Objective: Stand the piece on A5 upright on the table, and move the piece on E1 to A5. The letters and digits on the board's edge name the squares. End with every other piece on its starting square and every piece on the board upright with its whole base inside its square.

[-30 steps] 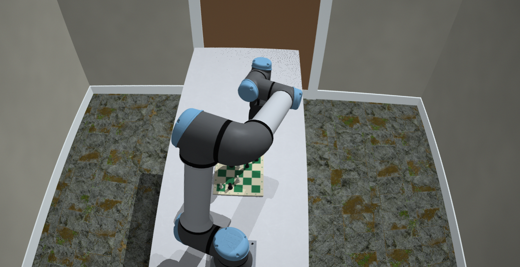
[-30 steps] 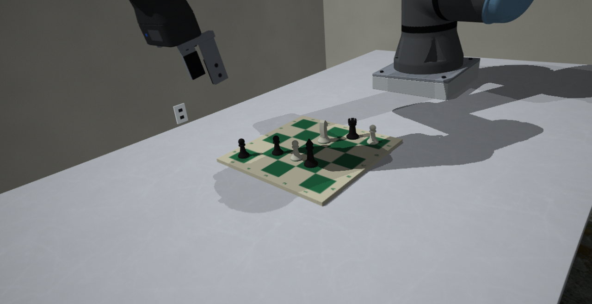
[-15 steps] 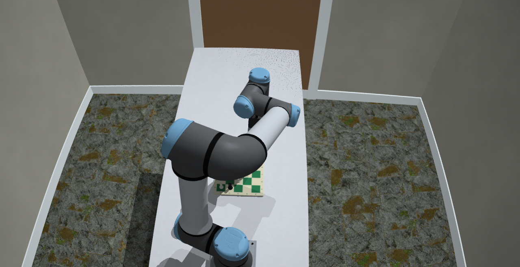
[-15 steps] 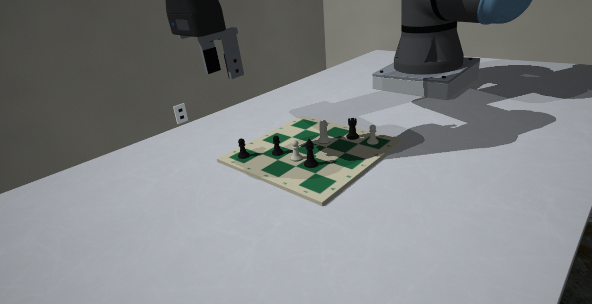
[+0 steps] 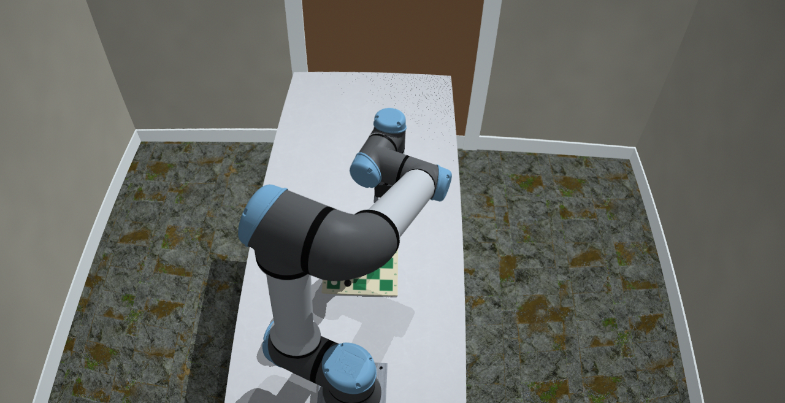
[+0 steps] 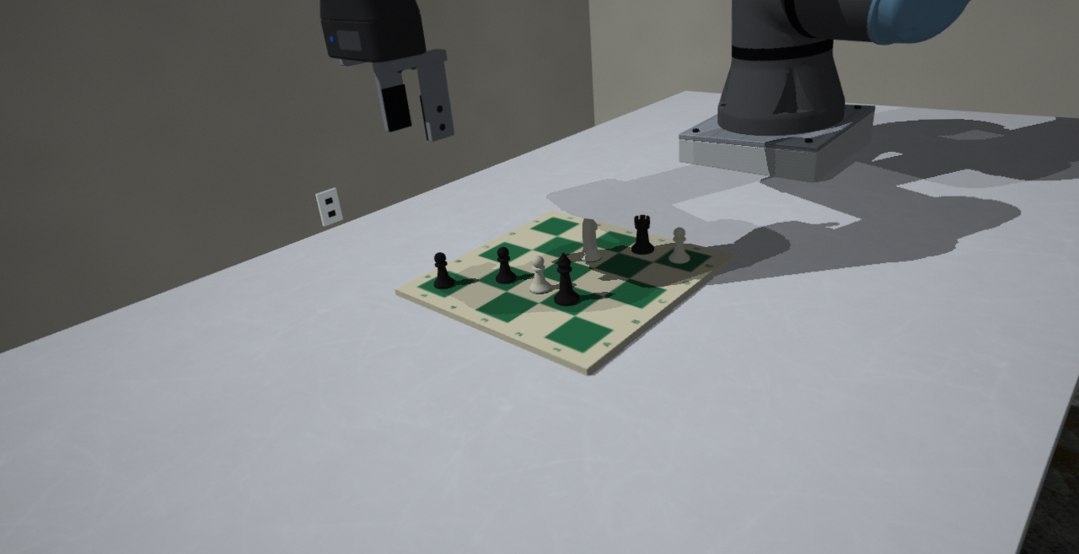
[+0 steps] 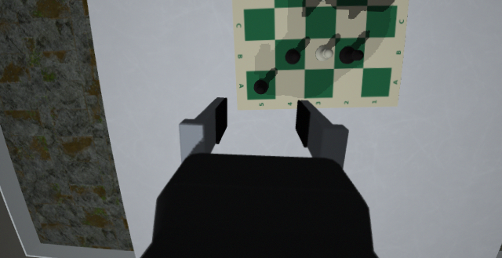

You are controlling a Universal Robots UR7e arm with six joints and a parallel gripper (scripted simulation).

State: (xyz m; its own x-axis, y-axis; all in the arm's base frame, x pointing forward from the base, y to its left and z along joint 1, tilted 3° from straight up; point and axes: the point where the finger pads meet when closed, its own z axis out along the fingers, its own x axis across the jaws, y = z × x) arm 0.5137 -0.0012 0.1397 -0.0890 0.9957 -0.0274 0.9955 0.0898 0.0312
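Right now the chessboard is 16 cm below my hand, 9 cm behind it and 6 cm to the left of it. From my hand the other things lie so: white knight: 14 cm below, 13 cm behind, 6 cm to the left.
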